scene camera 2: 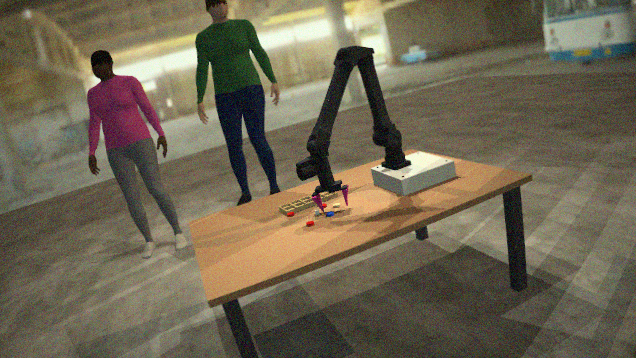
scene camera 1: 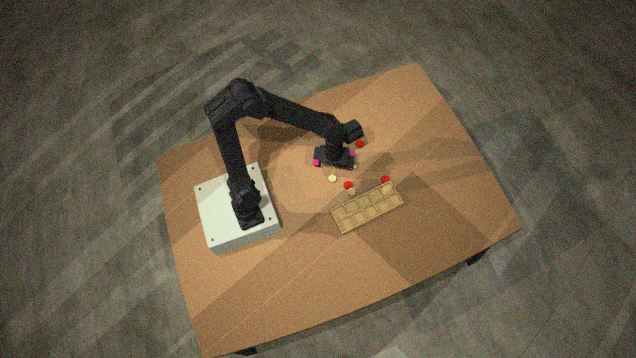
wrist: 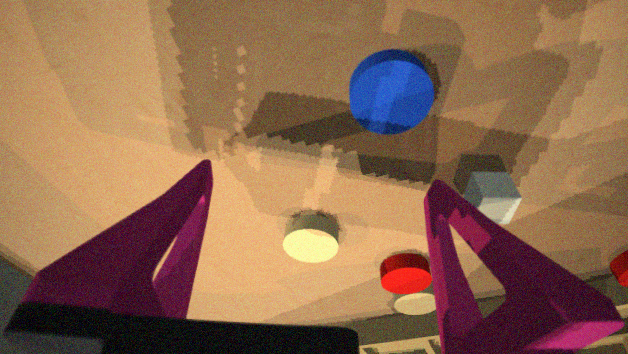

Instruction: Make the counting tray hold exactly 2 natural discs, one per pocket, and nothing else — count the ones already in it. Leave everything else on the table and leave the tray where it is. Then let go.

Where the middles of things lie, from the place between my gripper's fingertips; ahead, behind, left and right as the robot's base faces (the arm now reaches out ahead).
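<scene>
The blue disc (wrist: 390,91) has my hand 4 cm short of it and 3 cm to the right of it. A small white cube (wrist: 494,194) is 6 cm ahead of my hand and 4 cm to the right of it, while the counting tray (scene camera 1: 350,215) is 20 cm to the right of my hand and 3 cm ahead of it. Going by their middles, the counting tray is the farthest from my hand of the things named here.
</scene>
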